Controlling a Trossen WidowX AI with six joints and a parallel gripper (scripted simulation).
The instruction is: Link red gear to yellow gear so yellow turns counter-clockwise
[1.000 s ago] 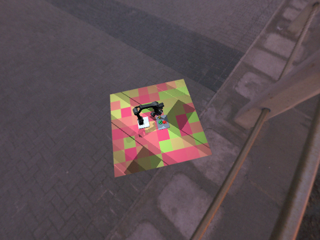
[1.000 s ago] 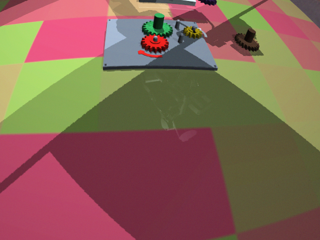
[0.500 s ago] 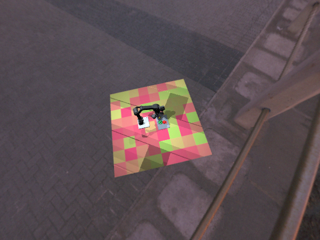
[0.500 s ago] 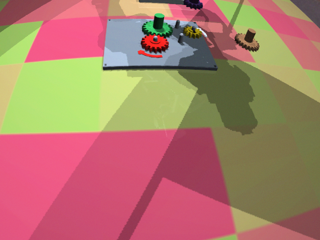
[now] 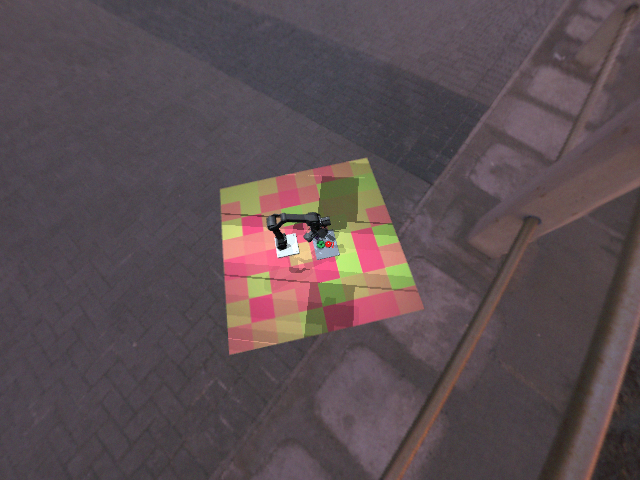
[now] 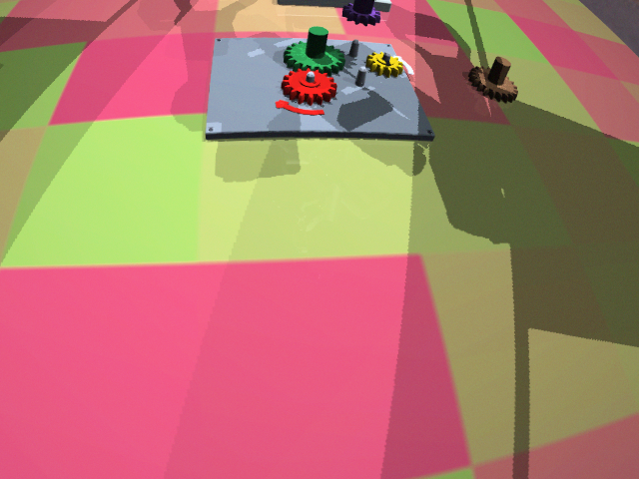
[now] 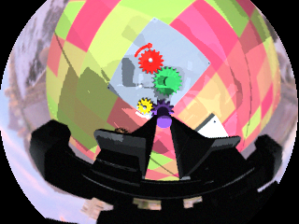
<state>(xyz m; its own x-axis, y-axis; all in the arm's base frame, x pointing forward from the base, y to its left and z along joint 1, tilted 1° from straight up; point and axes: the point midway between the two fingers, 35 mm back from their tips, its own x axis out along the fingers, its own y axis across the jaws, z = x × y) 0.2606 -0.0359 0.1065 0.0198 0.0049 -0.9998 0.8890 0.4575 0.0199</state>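
My gripper tip is now 1 cm above the purple gear. Round my gripper tip: yellow gear: 7 cm below, 3 cm to the left, 3 cm ahead; green gear: 6 cm below, 5 cm to the right, 1 cm ahead; red gear: 7 cm to the right, 7 cm below, 7 cm ahead.
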